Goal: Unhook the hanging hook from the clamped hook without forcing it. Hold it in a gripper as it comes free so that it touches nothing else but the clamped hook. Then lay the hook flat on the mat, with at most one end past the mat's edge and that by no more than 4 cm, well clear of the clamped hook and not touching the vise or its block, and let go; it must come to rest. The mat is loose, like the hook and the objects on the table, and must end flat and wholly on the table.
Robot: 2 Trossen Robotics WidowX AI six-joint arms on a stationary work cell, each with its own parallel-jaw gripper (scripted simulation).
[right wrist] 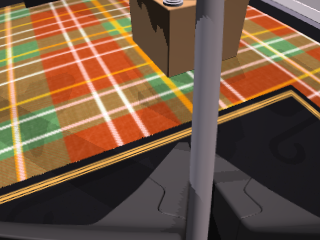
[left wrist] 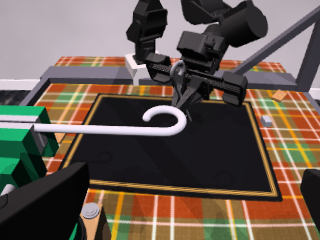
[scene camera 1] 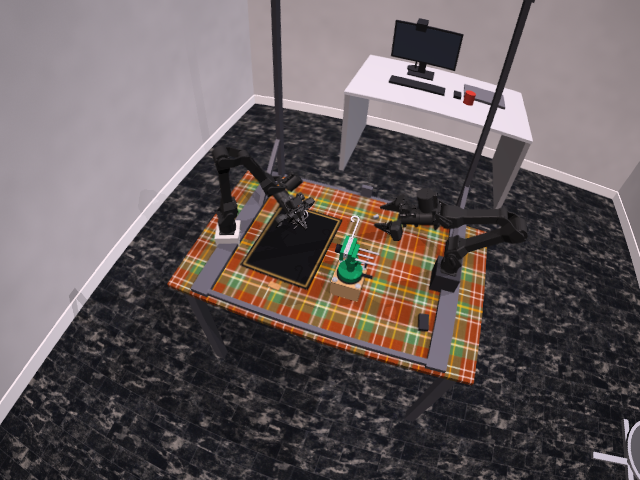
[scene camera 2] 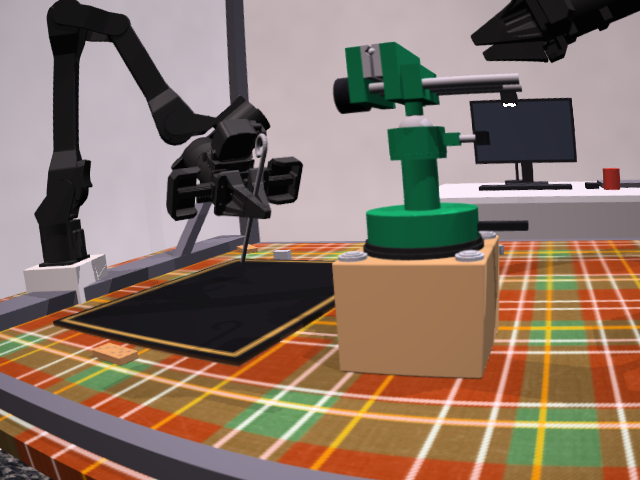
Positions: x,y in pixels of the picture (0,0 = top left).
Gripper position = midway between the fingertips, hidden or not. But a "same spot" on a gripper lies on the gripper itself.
The left gripper shows in the left wrist view (197,177), in scene camera 1 and in scene camera 2; in the right wrist view it is out of frame. A mat shows in the right wrist view, in the left wrist view (221,154), in scene camera 1 and in scene camera 2 (229,313). The same spot on the mat: (right wrist: 83,192) is (scene camera 1: 324,239). The same spot on the left gripper: (scene camera 2: 501,30) is (scene camera 1: 382,228).
